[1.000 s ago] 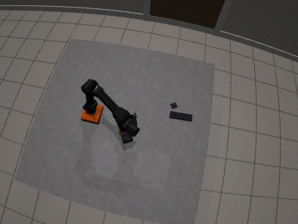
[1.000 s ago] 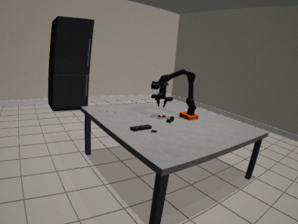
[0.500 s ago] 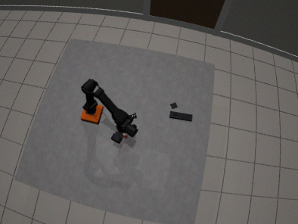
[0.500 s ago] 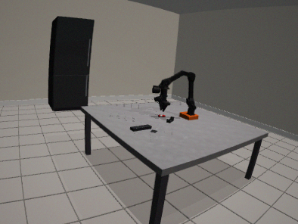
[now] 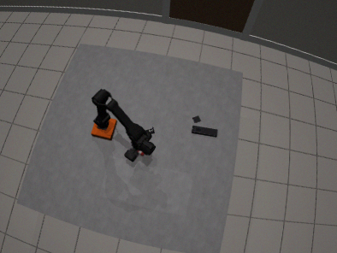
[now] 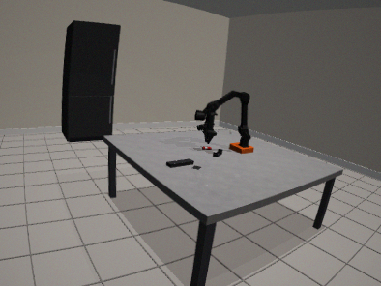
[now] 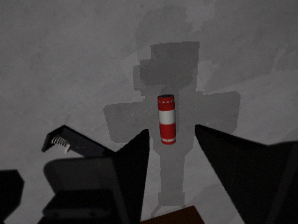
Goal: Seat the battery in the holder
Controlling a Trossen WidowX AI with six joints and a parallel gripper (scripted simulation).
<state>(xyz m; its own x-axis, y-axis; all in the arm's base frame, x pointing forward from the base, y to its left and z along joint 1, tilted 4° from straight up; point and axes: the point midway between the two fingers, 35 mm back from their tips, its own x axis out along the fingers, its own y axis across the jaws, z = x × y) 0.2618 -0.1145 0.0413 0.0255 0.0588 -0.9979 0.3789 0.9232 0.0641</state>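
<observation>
My gripper tip is now 4 cm above the battery. The rest, counted from my gripper tip: black piece (30 cm ahead, 29 cm to the left, 5 cm below).
</observation>
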